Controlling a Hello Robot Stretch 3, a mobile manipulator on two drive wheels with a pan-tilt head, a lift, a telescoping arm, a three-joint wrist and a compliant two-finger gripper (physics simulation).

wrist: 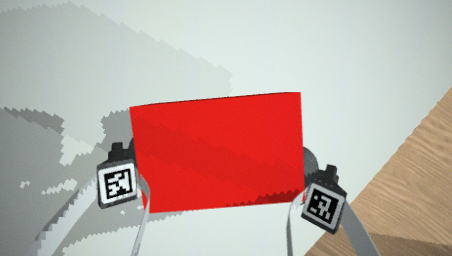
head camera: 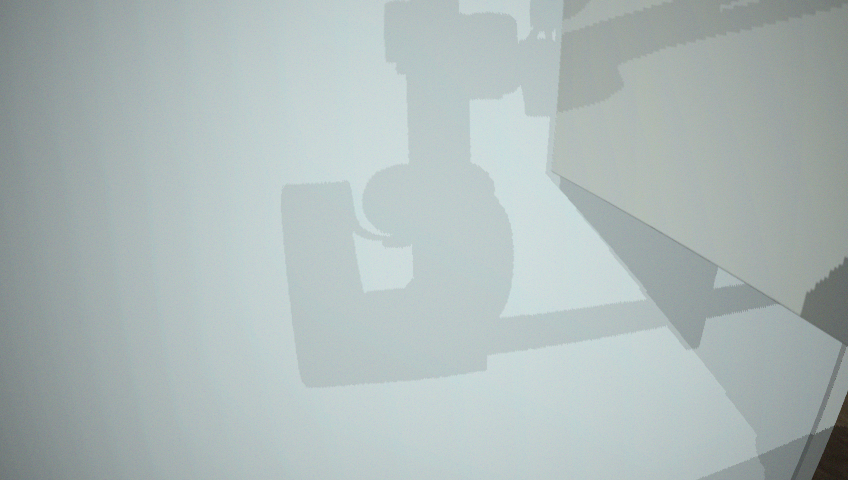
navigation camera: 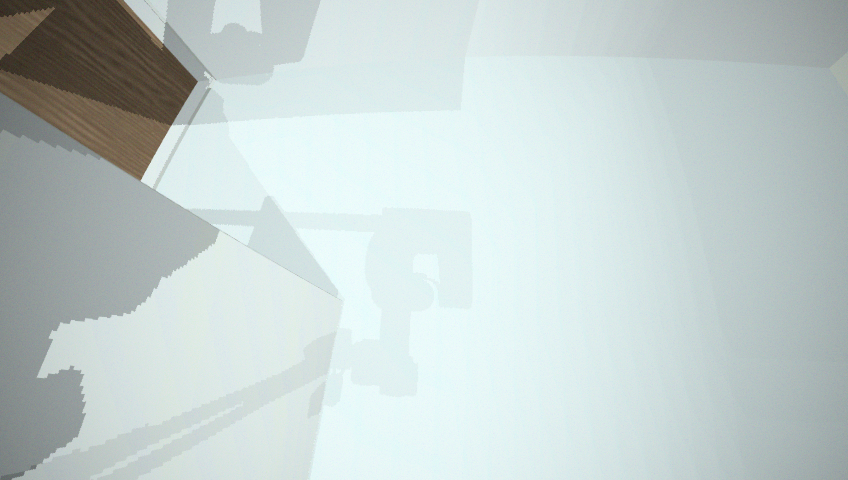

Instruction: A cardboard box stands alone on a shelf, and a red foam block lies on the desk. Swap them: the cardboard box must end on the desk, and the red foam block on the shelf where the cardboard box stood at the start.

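Frame: origin at the robot's base, x right, y up, z back, level; metres.
Seen in the pictures: gripper, fingertip midpoint: (wrist: 224,157).
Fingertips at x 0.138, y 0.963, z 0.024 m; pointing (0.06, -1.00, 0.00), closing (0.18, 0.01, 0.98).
A point is followed by its place in that frame.
The red foam block (wrist: 220,150) @(y 1.012, x 0.156, z 0.018 m) fills the middle of the wrist view. My gripper (wrist: 224,157) @(y 0.963, x 0.138, z 0.024 m) is shut on it, with one fingertip pressed to its left side and one to its right side. Behind the block is a pale surface with shadows on it. The gripper and the block do not show in the head and navigation views. The cardboard box, the shelf where it stood and the desk cannot be made out in these views.
Pale walls (head camera: 178,237) @(y 1.367, x 0.008, z -0.747 m) (navigation camera: 565,237) @(y 1.468, x -0.126, z -0.792 m) carry the robot's shadow. A pale surface with a corner (head camera: 684,148) @(y 0.950, x 0.060, z -0.449 m) (navigation camera: 238,321) @(y 0.950, x 0.048, z -0.366 m) juts in beside them. Brown wooden floor shows at the head view's lower right, the navigation view's upper left and the wrist view's right.
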